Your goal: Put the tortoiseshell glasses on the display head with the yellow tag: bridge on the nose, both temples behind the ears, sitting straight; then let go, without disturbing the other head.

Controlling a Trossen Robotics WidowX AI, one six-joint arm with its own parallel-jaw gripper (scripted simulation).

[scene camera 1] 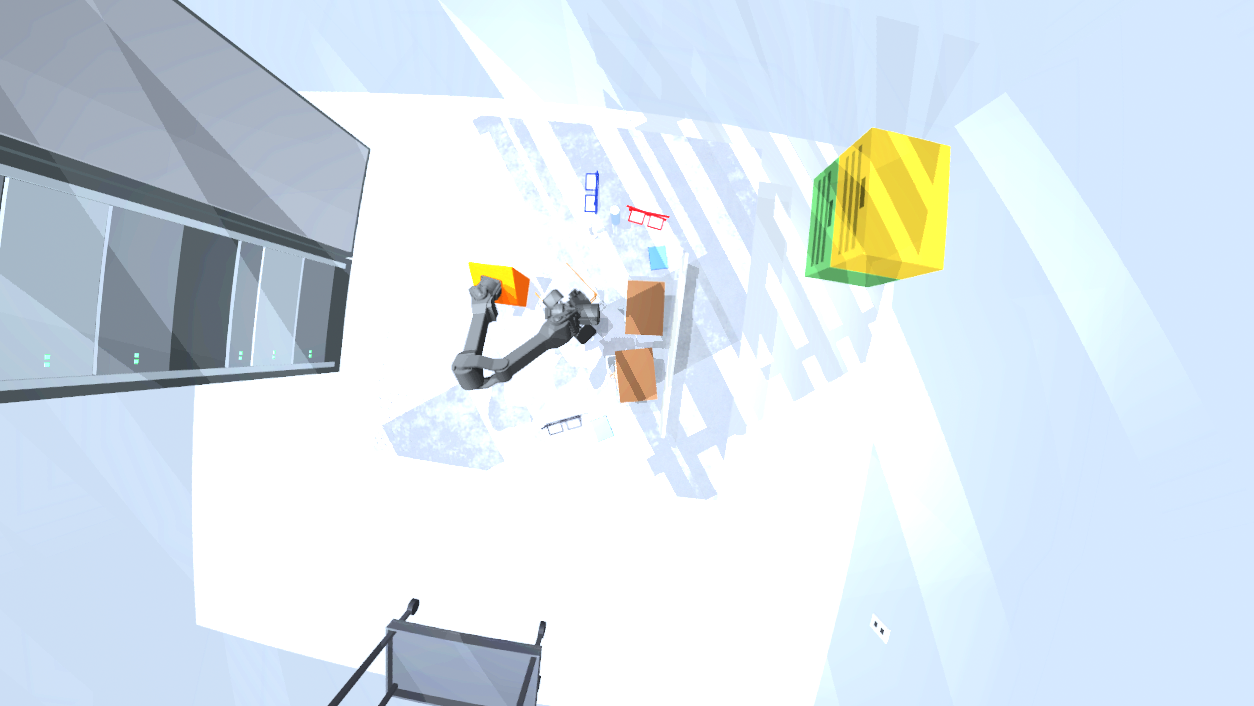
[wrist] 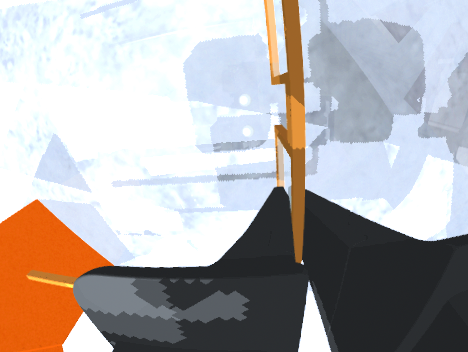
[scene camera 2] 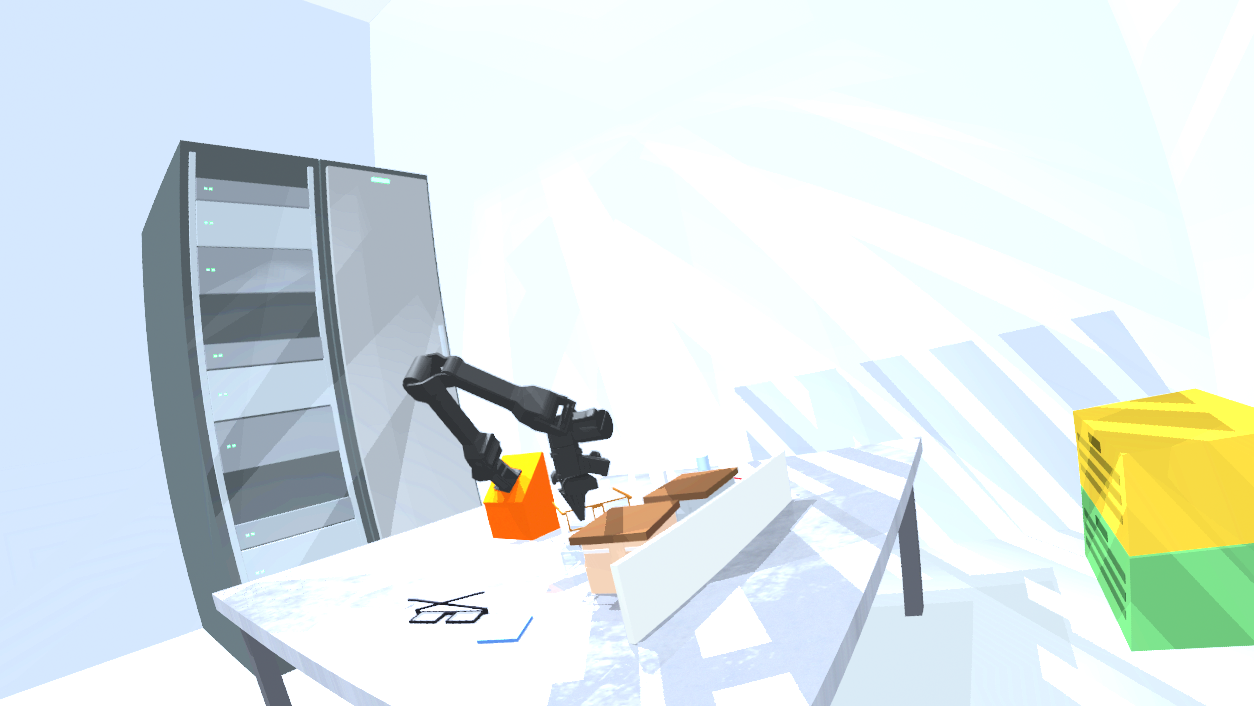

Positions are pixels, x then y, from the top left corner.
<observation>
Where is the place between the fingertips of my gripper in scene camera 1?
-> At 573, 318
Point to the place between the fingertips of my gripper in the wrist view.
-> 285, 195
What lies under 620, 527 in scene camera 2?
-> A display head.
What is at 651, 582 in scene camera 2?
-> A white panel.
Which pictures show my gripper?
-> Scene camera 1, the wrist view and scene camera 2: all of them.
</observation>
